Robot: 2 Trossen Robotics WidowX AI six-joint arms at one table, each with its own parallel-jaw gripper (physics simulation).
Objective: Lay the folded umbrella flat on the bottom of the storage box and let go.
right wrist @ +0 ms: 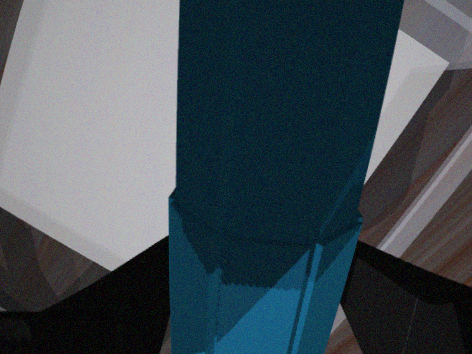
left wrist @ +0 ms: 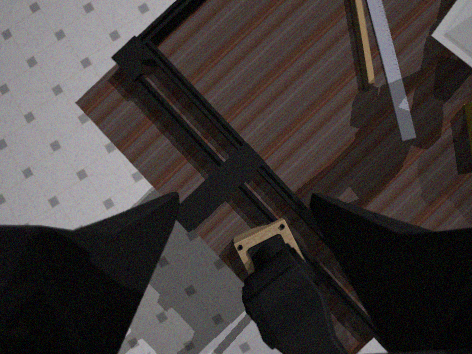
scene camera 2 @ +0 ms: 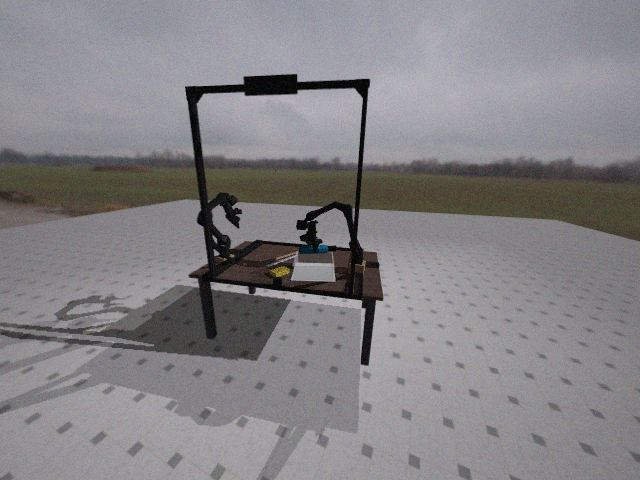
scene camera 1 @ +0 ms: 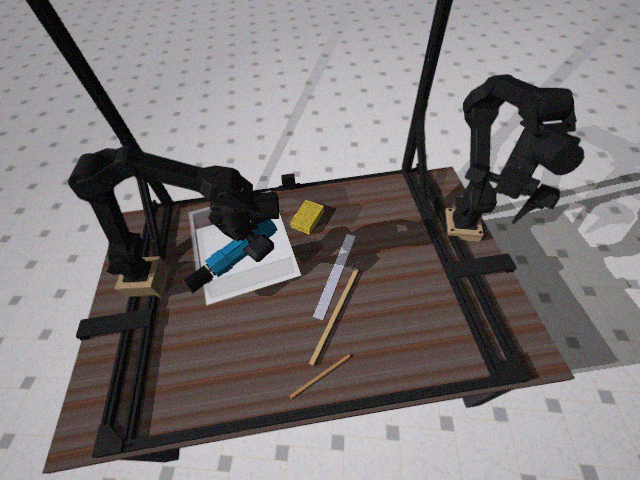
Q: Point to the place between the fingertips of the left gripper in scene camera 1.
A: At 493,215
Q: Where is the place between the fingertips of the right gripper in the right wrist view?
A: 251,244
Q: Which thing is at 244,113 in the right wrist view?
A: A folded umbrella.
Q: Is the left gripper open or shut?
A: Open.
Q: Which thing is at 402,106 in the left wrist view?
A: A grey flat strip.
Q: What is the right gripper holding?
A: A folded umbrella.
